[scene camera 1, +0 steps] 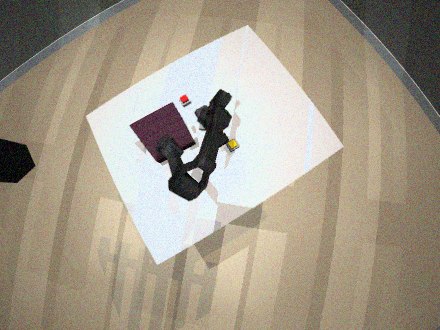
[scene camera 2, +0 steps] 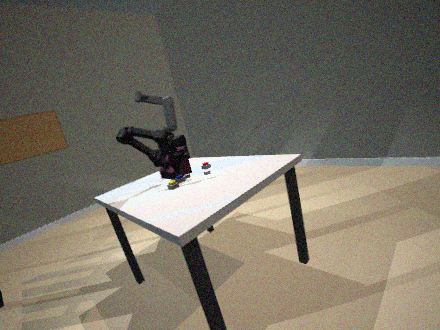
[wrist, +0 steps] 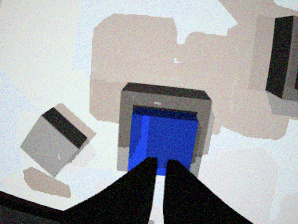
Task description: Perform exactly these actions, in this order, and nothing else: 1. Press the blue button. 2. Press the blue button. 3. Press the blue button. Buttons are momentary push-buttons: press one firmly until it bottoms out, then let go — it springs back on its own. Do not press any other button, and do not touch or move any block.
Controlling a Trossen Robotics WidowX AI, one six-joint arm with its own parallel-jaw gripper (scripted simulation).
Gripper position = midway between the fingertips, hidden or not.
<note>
My gripper point(wrist: 161, 168) is shut and holds nothing. Also in view: a blue button point(wrist: 167, 135).
</note>
